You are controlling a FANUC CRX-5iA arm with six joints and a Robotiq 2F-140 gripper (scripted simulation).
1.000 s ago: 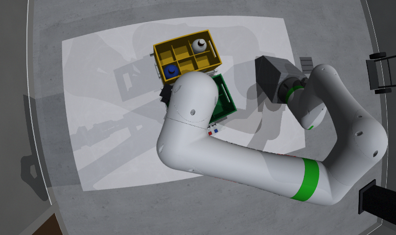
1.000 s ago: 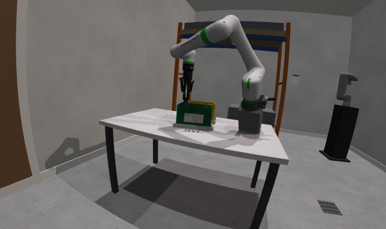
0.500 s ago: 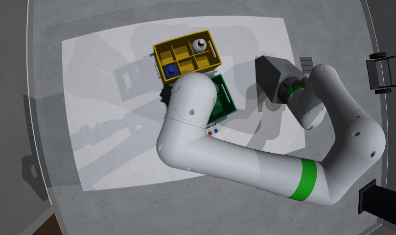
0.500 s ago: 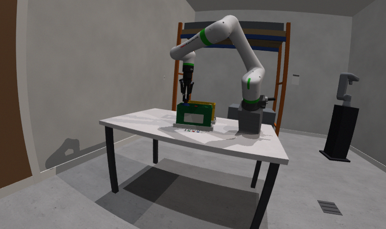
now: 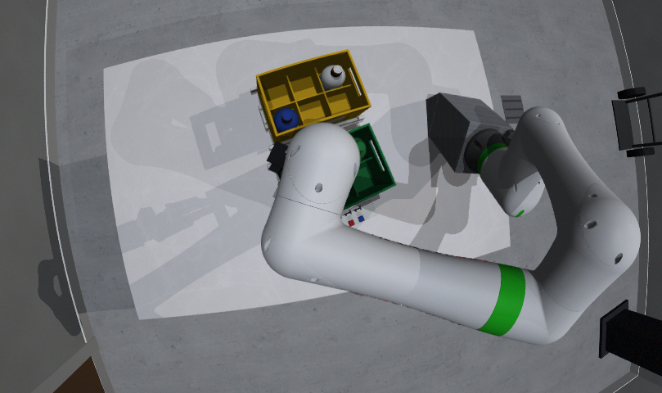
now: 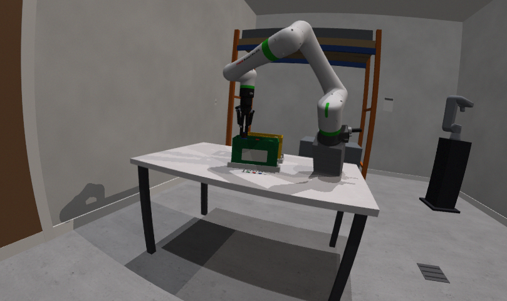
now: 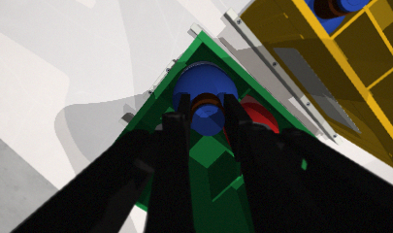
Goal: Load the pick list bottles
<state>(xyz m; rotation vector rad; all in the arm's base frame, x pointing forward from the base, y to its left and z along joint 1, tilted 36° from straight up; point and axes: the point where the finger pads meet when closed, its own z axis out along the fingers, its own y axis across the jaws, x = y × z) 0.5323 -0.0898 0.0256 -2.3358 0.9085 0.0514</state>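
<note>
The blue-label bottle is 8 cm below my hand. From my hand the other things lie so: red bottle 12 cm below, 9 cm behind, 1 cm to the right; then green crate 13 cm below, 10 cm behind, 3 cm to the left; then green-label bottle 18 cm behind, 12 cm below, 3 cm to the right.
</note>
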